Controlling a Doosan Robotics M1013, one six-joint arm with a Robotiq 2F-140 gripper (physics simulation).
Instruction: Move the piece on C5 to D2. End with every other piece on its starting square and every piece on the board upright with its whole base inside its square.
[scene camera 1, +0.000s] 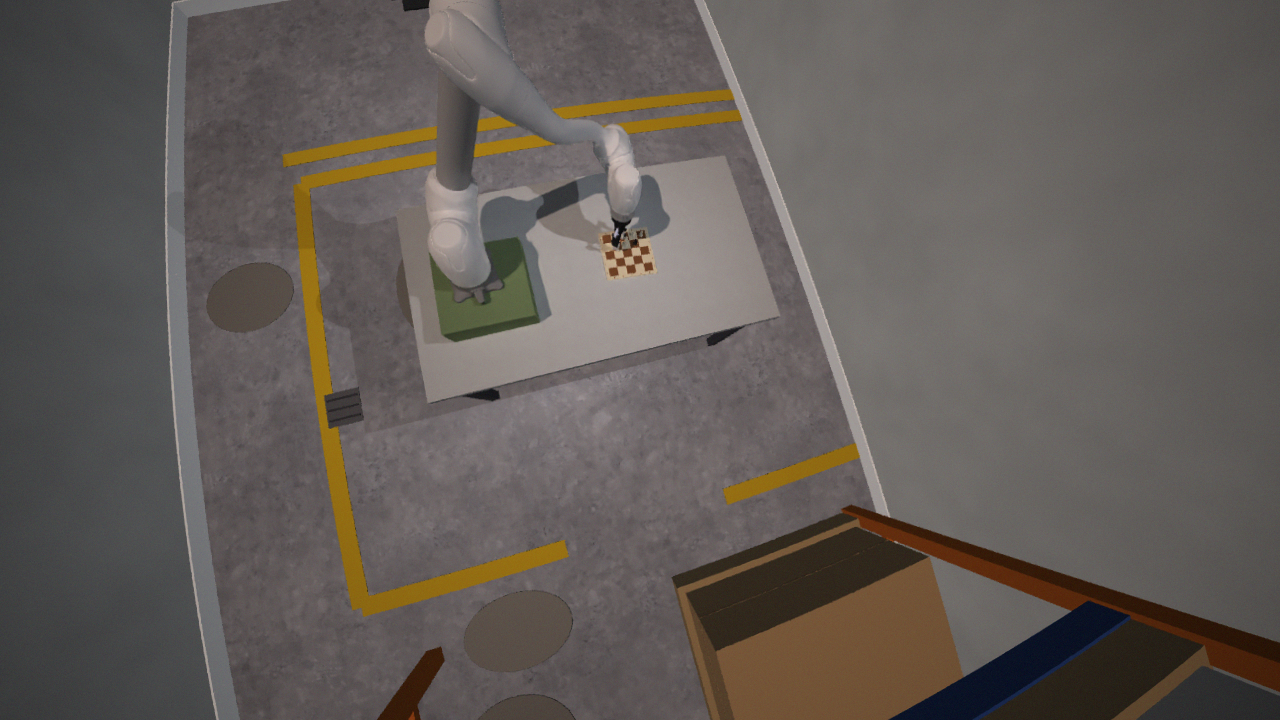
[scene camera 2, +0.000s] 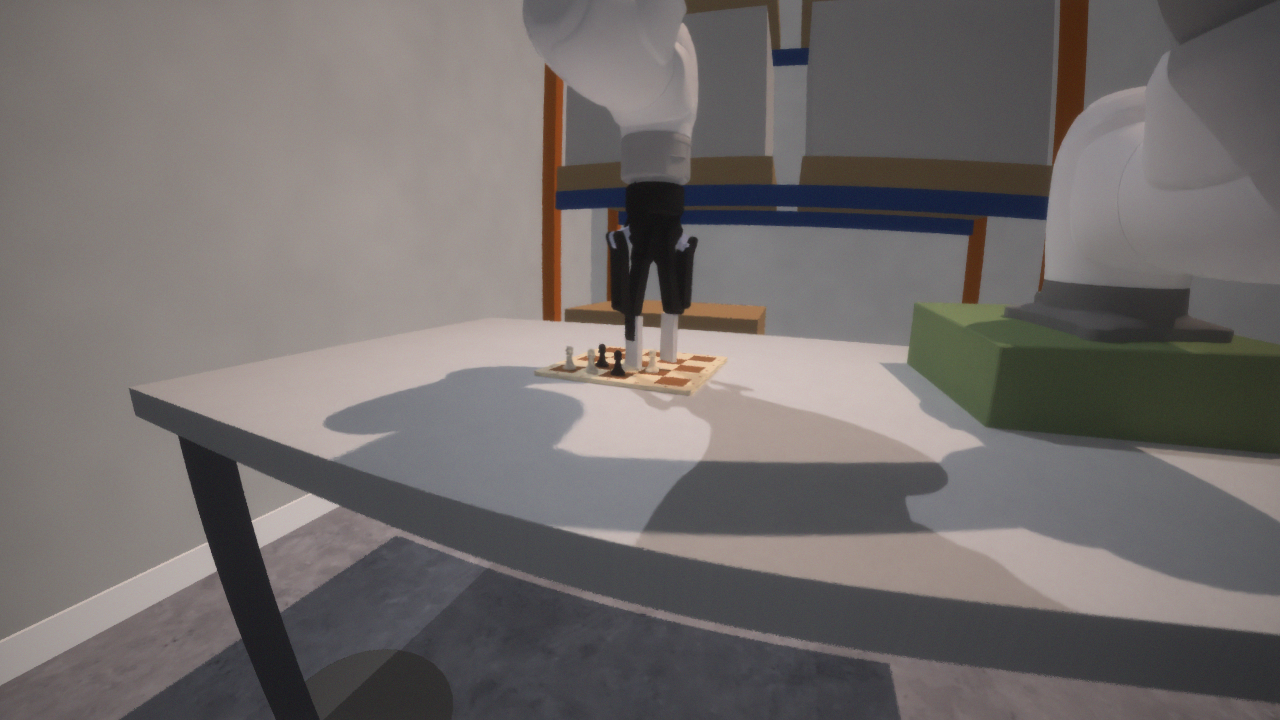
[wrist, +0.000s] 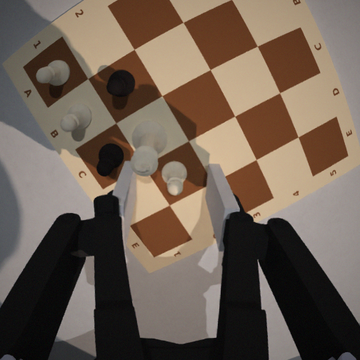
The pictures show: the gripper, a chessboard and a tall white piece.
The gripper is seen too in the wrist view.
